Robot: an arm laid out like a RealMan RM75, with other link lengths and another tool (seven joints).
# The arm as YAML. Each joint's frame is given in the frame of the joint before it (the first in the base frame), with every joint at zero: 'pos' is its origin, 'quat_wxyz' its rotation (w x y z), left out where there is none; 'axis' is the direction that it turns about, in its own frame. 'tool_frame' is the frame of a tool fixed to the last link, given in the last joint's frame.
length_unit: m
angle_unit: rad
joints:
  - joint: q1
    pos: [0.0, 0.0, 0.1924]
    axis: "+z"
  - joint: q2
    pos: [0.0, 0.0, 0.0]
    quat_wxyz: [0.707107, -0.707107, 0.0, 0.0]
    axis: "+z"
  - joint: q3
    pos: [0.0, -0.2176, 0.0]
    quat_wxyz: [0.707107, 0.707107, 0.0, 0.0]
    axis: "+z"
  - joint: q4
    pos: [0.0, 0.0, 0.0]
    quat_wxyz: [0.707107, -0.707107, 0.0, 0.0]
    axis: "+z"
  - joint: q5
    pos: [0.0, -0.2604, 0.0]
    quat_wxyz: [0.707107, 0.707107, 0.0, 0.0]
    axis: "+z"
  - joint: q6
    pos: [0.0, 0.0, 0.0]
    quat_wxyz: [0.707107, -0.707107, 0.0, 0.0]
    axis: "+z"
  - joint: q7
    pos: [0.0, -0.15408, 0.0]
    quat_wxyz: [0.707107, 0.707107, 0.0, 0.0]
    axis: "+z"
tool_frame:
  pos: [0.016, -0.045, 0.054]
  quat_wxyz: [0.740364, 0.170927, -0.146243, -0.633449]
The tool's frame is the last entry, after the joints.
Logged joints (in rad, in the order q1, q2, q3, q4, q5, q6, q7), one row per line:
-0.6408, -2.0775, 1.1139, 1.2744, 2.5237, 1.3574, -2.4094
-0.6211, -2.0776, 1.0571, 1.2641, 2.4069, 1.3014, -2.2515
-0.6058, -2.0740, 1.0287, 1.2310, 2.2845, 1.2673, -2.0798
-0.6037, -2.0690, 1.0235, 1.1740, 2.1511, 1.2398, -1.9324
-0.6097, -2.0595, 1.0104, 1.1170, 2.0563, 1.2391, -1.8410
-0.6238, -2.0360, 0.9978, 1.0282, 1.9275, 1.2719, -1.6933
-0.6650, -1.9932, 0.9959, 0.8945, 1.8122, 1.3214, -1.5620
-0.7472, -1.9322, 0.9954, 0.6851, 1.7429, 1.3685, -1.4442
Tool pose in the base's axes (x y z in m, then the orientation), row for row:
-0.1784, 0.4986, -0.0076, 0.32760, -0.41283, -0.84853, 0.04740
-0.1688, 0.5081, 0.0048, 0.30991, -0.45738, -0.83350, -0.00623
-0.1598, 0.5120, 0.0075, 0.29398, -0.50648, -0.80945, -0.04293
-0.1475, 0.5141, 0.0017, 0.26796, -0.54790, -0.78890, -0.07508
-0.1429, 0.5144, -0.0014, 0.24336, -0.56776, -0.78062, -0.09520
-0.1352, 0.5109, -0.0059, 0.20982, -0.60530, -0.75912, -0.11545
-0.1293, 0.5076, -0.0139, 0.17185, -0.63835, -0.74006, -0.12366
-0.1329, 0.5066, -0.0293, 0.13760, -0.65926, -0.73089, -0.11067
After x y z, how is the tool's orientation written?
As a quaternion, w x y z.
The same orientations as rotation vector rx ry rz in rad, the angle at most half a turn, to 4 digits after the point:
-1.0810, -2.2219, 0.1241
-1.2081, -2.2016, -0.0165
-1.3485, -2.1551, -0.1143
-1.4781, -2.1282, -0.2025
-1.5512, -2.1327, -0.2601
-1.6832, -2.1109, -0.3210
-1.8119, -2.1006, -0.3510
-1.9073, -2.1145, -0.3202

